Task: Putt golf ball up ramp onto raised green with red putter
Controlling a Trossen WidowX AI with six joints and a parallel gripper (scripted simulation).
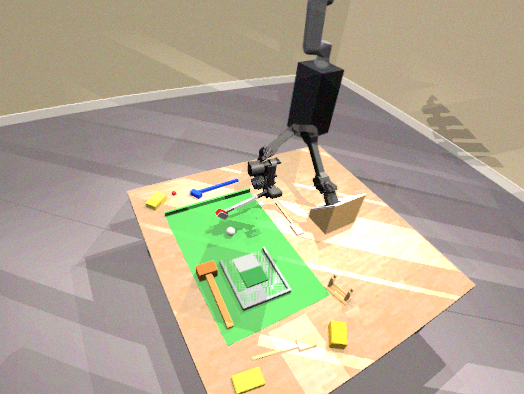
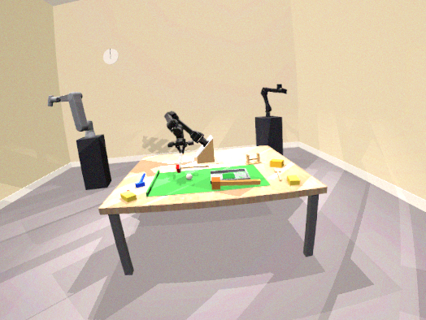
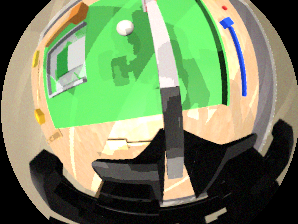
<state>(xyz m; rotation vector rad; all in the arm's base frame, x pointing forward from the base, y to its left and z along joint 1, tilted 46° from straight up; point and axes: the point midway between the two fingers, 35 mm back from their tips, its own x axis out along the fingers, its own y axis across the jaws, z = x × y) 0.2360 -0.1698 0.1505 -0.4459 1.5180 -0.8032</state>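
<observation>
My gripper tip is 120 mm short of the red putter, 20 mm to the left of it and 10 mm above it. The rest, counted from my gripper tip: small red ball: 380 mm to the right, 310 mm ahead, 120 mm below; blue putter: 310 mm to the right, 120 mm below, 100 mm ahead; white golf ball: 220 mm ahead, 110 mm below, 20 mm to the left.
</observation>
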